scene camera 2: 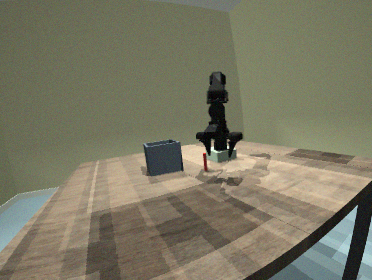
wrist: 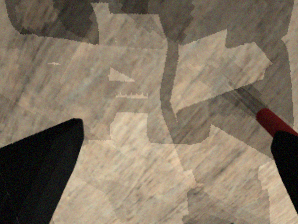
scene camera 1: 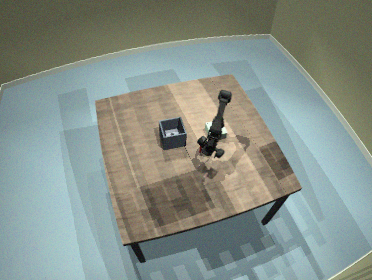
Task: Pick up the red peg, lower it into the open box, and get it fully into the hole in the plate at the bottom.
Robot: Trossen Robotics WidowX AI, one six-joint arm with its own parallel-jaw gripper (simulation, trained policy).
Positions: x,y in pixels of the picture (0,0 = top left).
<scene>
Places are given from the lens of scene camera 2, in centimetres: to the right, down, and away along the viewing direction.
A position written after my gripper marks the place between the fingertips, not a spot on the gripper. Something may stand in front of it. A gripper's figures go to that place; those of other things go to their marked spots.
my gripper (scene camera 2: 219,156): 14, 7, 72
box (scene camera 2: 165,156): -9, 8, 80
</scene>
